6 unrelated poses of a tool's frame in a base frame.
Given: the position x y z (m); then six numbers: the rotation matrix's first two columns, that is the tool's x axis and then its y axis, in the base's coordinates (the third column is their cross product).
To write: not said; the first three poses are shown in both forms.
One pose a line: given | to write
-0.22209, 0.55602, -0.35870, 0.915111, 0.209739, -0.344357, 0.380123, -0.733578, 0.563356 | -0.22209, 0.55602, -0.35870, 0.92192, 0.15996, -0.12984, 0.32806
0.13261, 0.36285, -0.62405, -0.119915, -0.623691, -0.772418, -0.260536, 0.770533, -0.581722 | 0.13261, 0.36285, -0.62405, -0.30185, 0.73235, -0.15370, 0.59070
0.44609, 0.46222, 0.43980, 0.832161, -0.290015, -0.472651, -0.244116, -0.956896, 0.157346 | 0.44609, 0.46222, 0.43980, 0.95605, -0.13967, -0.25379, 0.04521
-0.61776, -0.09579, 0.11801, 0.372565, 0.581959, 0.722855, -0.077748, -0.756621, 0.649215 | -0.61776, -0.09579, 0.11801, 0.76906, 0.16390, 0.53559, 0.30794
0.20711, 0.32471, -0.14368, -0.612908, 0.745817, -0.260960, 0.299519, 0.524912, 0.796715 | 0.20711, 0.32471, -0.14368, 0.31910, 0.81898, 0.36840, 0.30286
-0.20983, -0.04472, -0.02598, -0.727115, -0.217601, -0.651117, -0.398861, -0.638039, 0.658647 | -0.20983, -0.04472, -0.02598, -0.36530, 0.42188, 0.82799, 0.05473
